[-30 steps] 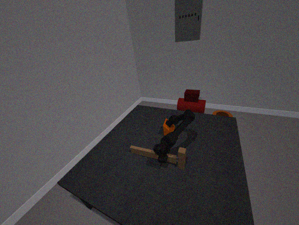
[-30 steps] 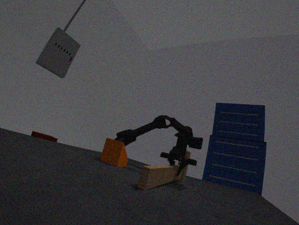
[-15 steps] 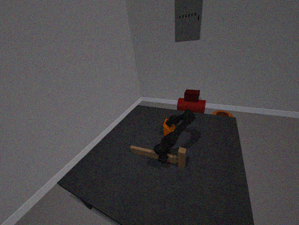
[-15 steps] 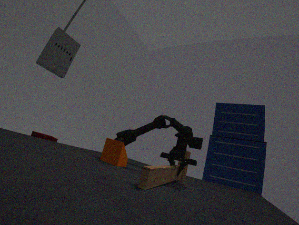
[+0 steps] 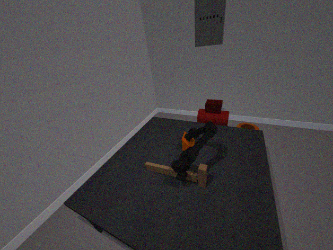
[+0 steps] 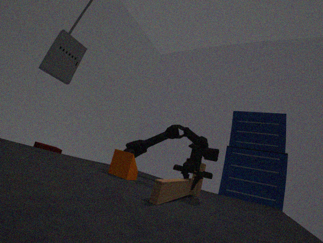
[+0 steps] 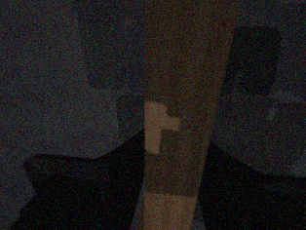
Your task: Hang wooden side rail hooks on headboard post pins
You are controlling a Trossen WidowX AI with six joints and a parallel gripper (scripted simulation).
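The headboard post lies 12 cm to the left of my gripper tip, 4 cm above it and 1 cm ahead of it.
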